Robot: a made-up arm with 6 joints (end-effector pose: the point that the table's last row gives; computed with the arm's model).
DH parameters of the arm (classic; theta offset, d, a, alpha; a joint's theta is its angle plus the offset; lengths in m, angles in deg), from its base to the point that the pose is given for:
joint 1: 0 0.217 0 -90
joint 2: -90 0 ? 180
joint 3: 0 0 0 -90
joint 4: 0 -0.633 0 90
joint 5: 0 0.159 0 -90
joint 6: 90 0 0 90
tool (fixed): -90 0 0 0
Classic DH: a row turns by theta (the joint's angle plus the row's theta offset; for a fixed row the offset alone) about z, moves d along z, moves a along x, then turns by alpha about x.
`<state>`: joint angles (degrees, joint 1 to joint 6).
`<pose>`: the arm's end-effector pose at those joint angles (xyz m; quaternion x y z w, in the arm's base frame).
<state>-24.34 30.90 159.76 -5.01 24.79 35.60</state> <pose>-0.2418 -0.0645 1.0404 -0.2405 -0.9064 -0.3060 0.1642</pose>
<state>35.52 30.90 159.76 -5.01 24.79 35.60</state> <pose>-0.0657 -0.2415 1.0404 0.2438 -0.9055 -0.1833 0.2950</pose>
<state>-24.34 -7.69 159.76 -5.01 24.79 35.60</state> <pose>-0.6712 0.1298 0.7397 0.1572 0.9466 0.2378 0.1507</pose>
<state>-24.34 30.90 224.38 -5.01 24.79 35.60</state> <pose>-0.4536 0.0314 0.4047 0.0904 0.9134 0.1761 0.3556</pose>
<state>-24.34 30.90 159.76 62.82 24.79 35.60</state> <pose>-0.3167 0.0635 0.9429 0.4968 0.5738 0.6491 0.0508</pose>
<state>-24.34 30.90 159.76 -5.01 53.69 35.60</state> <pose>-0.2418 -0.0645 1.0404 0.1633 0.9460 0.2714 0.0694</pose>
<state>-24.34 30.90 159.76 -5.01 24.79 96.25</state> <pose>-0.2418 -0.0645 1.0404 -0.2905 -0.6278 -0.7218 0.0203</pose>
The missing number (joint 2, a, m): 0.375
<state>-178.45 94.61 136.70 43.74 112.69 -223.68</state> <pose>-0.7727 0.0940 0.6927 0.5407 -0.2939 -0.1965 0.7633</pose>
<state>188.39 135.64 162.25 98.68 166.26 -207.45</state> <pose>-0.7461 -0.1343 0.3729 0.8424 0.0707 -0.2371 0.4787</pose>
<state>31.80 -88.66 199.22 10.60 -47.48 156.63</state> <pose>-0.0474 -0.2133 -0.3677 0.5318 -0.0097 -0.8179 0.2194</pose>
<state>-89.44 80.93 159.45 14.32 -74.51 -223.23</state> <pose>-0.1496 -0.4592 0.9043 -0.5924 0.7272 -0.2927 0.1862</pose>
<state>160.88 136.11 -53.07 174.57 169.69 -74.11</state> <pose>0.2952 -0.2699 0.0329 -0.1249 -0.8158 0.5563 0.0968</pose>
